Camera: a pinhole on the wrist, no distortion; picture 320 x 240 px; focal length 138.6 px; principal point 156.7 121.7 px. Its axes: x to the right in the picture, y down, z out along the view. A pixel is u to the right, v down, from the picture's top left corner.
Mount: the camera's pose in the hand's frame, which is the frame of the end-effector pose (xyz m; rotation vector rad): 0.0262 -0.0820 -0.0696 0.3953 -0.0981 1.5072
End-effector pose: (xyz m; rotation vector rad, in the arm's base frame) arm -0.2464 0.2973 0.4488 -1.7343 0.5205 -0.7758
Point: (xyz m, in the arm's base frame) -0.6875 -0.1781 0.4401
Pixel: behind the camera
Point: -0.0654 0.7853 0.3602
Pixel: 211.1 232.1
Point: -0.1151 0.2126 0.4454
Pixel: outside the picture
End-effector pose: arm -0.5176 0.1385 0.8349 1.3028 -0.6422 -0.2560
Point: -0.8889 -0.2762 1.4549
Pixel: outside the picture
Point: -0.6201 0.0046 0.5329
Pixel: 61.9 217.4
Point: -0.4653 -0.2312 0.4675
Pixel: 69.3 106.1
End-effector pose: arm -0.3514 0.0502 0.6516 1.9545 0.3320 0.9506
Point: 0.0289 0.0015 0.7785
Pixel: 278.4 38.5
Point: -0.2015 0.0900 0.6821
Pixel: 273.1 40.1
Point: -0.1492 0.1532 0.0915
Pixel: 41.3 174.1
